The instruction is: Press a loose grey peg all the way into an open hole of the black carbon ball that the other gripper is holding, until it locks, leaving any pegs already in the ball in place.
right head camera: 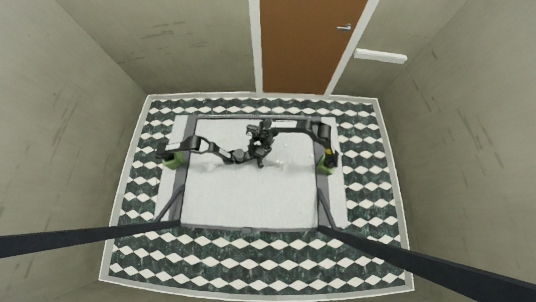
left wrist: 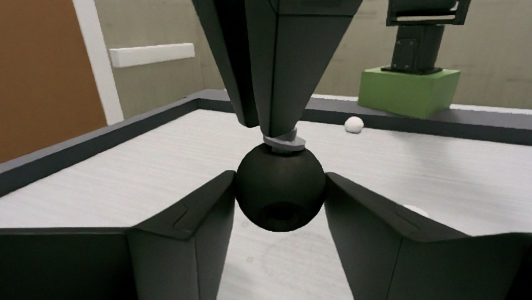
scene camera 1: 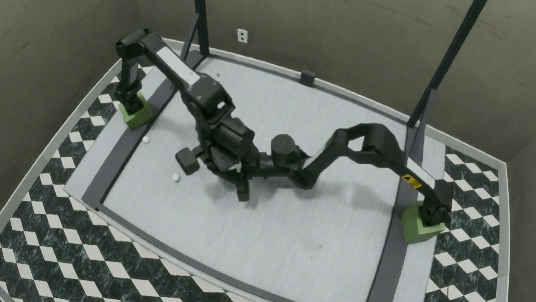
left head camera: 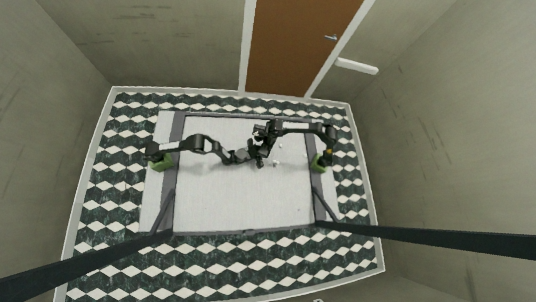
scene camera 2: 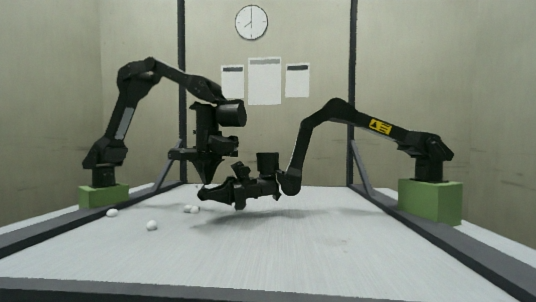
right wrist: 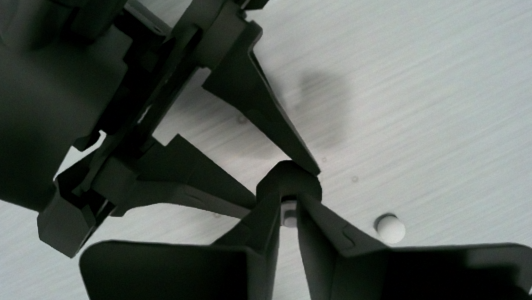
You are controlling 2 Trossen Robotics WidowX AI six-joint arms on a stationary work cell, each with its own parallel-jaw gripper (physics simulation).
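Pixels of known places: left gripper, fingertip midpoint: (right head camera: 269,149) (left wrist: 279,181) (scene camera 1: 212,165) (left head camera: 267,149) (scene camera 2: 203,194) (right wrist: 292,195); right gripper, fingertip midpoint: (right head camera: 267,147) (left wrist: 266,129) (left head camera: 266,147) (scene camera 2: 207,184) (right wrist: 287,202); left arm's base, link origin: (right head camera: 168,155) (scene camera 1: 429,215) (left head camera: 156,156) (scene camera 2: 428,180); right arm's base, link origin: (right head camera: 329,163) (left wrist: 410,70) (scene camera 1: 133,105) (left head camera: 322,162) (scene camera 2: 104,185).
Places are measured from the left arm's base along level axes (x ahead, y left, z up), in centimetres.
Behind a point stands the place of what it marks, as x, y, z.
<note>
The black carbon ball (left wrist: 280,175) @(58.3, -19.1, -2.4) (right wrist: 288,175) @(58.6, -18.1, -2.6) is pinched between the fingertips of my left gripper (left wrist: 279,181) @(59.9, -19.2, -3.6) (scene camera 2: 200,194) @(59.9, -19.2, -3.6), held above the table. A dark open hole in it faces the left wrist camera. A grey peg (left wrist: 285,144) @(59.0, -19.3, -1.6) (right wrist: 289,219) @(59.6, -19.4, -1.2) stands at the ball's top, its flange slightly above the surface; its tip is hidden. My right gripper (left wrist: 266,129) @(58.9, -18.7, -1.0) (scene camera 2: 206,183) @(58.9, -18.7, -1.0) points down with fingertips nearly together at the peg's upper end, with nothing gripped between them. The fingers hide part of the peg's knob. No other peg is clearly visible in the ball.
Several white balls lie on the table (scene camera 2: 300,250) @(41.8, 2.0, -11.1), including one ball (scene camera 2: 151,225) @(71.8, -17.8, -9.8) and another (left wrist: 354,124) @(83.7, -32.1, -9.8) near the right arm's green base block (left wrist: 407,92) @(85.4, -39.5, -6.0). The two arms meet closely above the table's middle. A dark raised rim (scene camera 1: 140,225) @(82.4, -3.0, -11.1) borders the table.
</note>
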